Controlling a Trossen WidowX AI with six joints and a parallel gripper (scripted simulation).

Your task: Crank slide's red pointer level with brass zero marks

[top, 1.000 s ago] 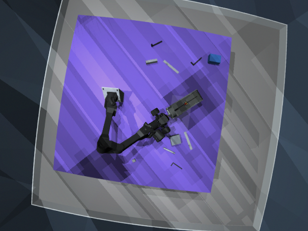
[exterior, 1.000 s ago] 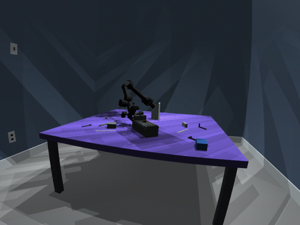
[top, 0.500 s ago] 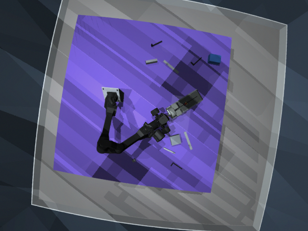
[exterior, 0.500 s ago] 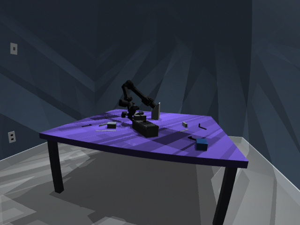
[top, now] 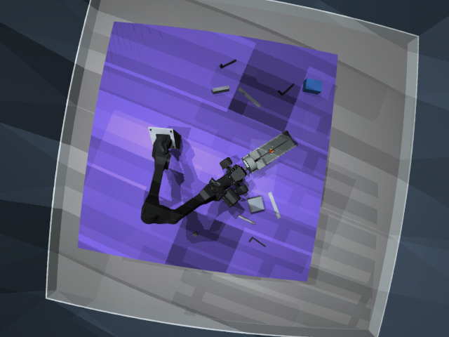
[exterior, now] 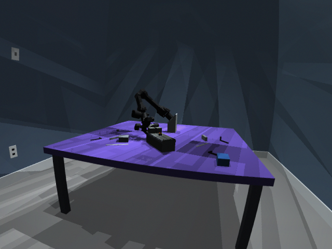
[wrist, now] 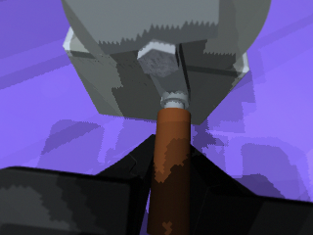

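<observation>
My gripper tip is now 2 cm past the brown crank handle, 1 cm to the left of it and 3 cm below it. Round my gripper tip: dark L-shaped key 10 cm ahead, 37 cm to the right, 3 cm below; red pointer 12 cm ahead, 10 cm to the left, 5 cm above; grey block 8 cm ahead, 17 cm to the right, 2 cm below.
</observation>
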